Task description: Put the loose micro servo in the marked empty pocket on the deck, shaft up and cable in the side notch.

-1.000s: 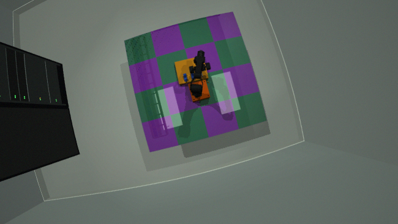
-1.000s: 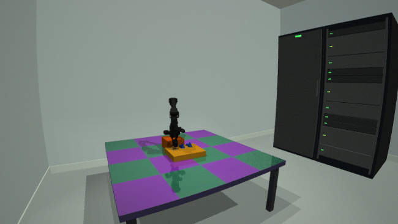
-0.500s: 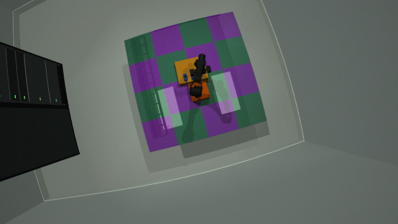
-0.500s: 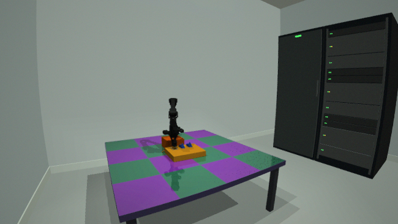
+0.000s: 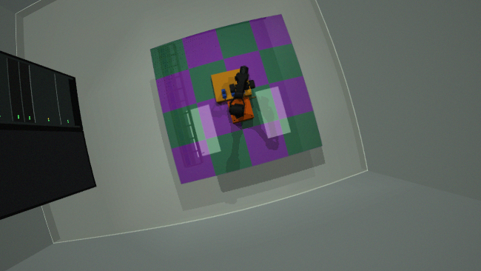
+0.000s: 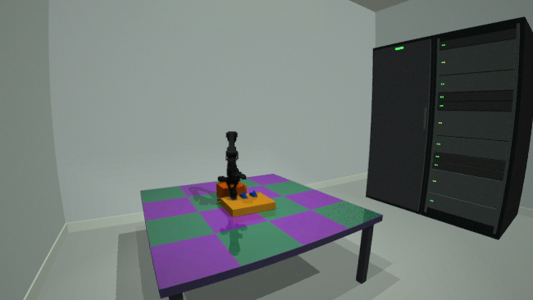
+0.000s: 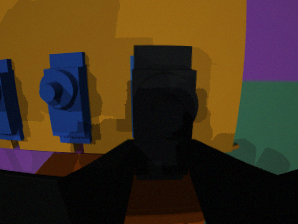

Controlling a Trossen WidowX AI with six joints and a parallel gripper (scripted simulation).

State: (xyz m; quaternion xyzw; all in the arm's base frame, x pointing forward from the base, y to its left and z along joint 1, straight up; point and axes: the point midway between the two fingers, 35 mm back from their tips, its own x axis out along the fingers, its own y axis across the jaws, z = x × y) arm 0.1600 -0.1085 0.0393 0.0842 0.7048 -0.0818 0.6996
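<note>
Now: the deck 14 cm ahead of my gripper tip, 4 cm to the left of it and 8 cm below it.
</note>
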